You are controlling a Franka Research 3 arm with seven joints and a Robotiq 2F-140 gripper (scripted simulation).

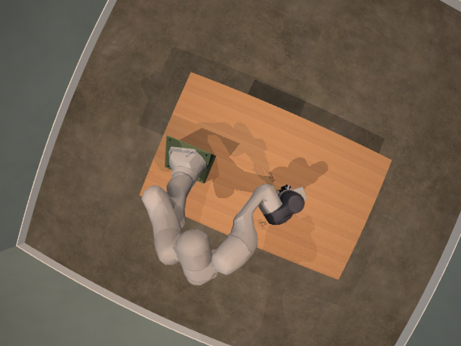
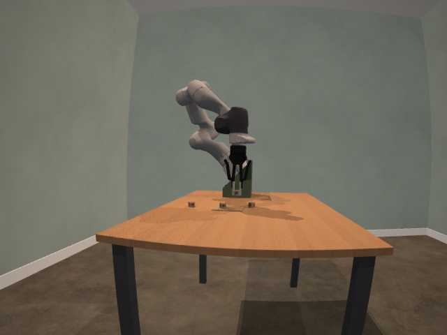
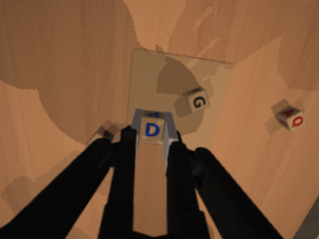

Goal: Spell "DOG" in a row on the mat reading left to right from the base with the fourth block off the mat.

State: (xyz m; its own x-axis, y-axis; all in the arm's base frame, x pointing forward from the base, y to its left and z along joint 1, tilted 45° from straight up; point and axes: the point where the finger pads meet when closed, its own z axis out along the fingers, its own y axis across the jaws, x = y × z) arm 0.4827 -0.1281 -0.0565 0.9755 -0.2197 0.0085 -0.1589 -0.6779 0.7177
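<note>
Now: the mat 4 cm to the right of my hand and 10 cm below it. Round my hand: G block (1 cm ahead, 6 cm to the right, 8 cm below).
</note>
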